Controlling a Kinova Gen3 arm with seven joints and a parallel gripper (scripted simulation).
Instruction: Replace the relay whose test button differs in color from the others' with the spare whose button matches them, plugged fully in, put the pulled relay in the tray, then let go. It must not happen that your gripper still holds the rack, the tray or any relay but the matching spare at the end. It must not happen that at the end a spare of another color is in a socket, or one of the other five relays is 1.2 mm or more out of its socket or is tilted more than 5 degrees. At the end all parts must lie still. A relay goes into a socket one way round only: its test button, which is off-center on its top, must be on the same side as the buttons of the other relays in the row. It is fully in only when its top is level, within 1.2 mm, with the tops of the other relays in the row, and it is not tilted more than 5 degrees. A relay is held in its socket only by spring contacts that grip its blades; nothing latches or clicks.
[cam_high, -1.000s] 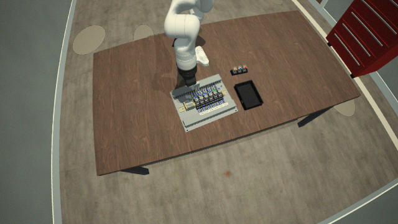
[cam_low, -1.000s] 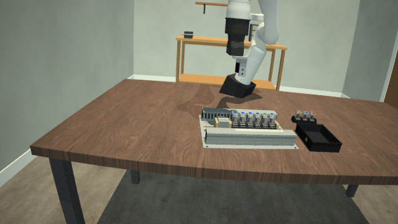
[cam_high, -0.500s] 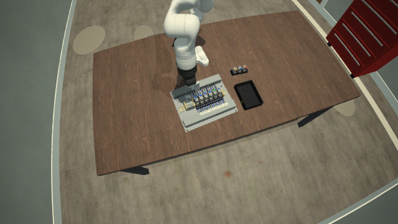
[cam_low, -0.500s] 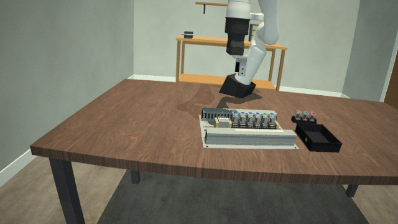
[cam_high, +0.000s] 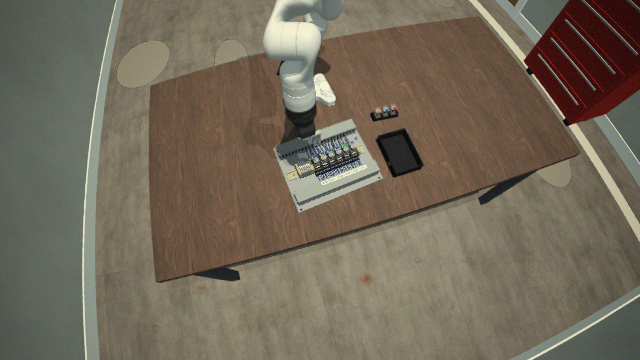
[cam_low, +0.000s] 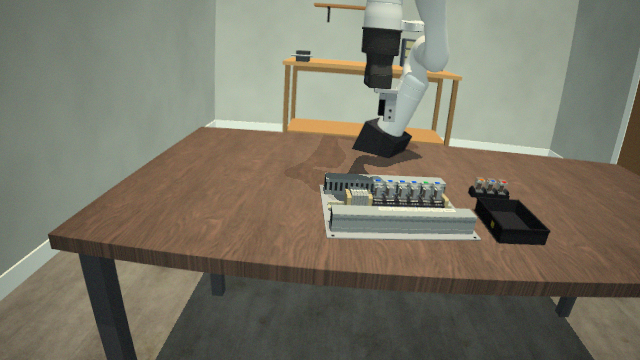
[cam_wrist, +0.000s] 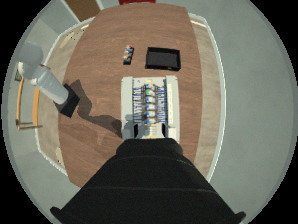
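My gripper is now 20 mm past the grey relay, 110 mm to the right of it and 180 mm above it. Also, from my hand: black tray: 30 mm ahead, 310 mm to the left, 210 mm below; black stand: 150 mm behind, 320 mm to the left, 220 mm below.
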